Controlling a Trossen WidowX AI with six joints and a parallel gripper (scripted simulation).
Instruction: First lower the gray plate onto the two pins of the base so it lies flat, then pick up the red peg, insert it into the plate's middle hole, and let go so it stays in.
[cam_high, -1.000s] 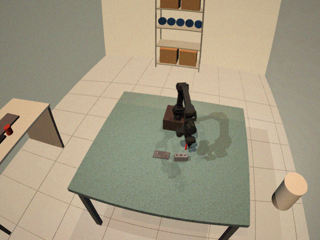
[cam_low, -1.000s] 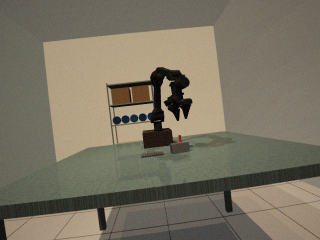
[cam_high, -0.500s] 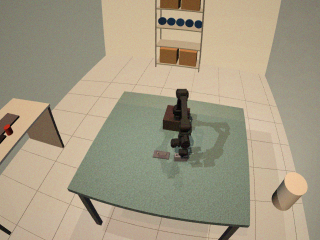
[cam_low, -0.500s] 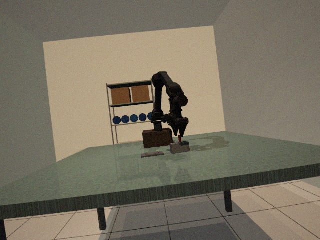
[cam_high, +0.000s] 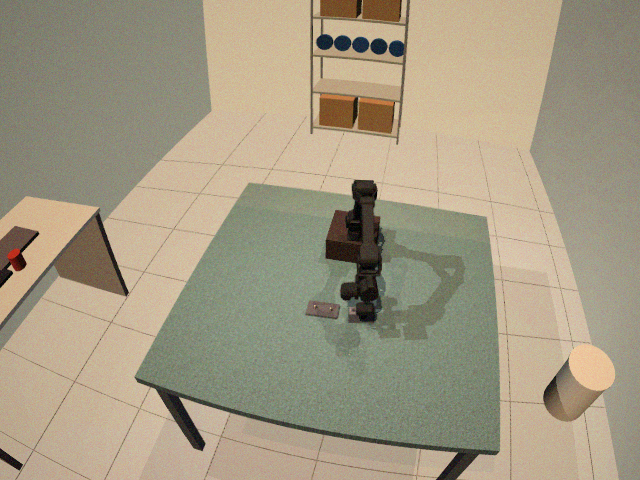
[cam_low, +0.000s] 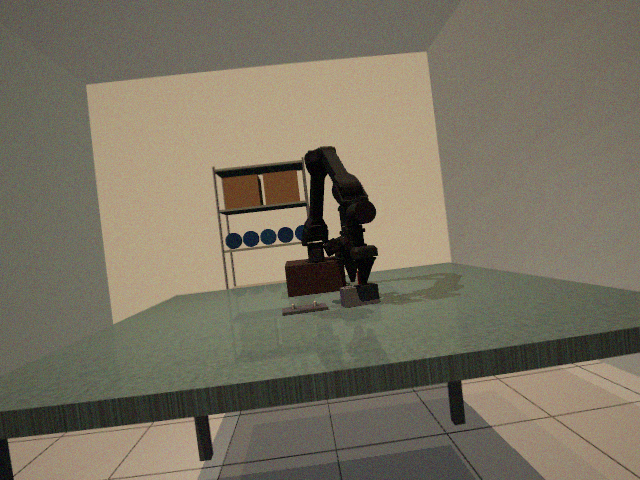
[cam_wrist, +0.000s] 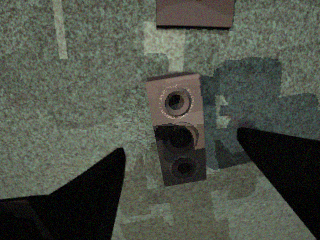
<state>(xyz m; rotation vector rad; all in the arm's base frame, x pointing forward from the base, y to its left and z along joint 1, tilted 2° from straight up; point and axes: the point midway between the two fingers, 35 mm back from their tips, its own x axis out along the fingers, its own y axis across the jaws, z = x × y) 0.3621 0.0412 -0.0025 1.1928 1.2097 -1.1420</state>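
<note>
My gripper tip is now 2 cm above the gray plate. The rest, counted from my gripper tip: red peg: 11 cm behind, 4 cm to the left, 2 cm below; then base: 15 cm to the right, 5 cm below, 3 cm behind.
</note>
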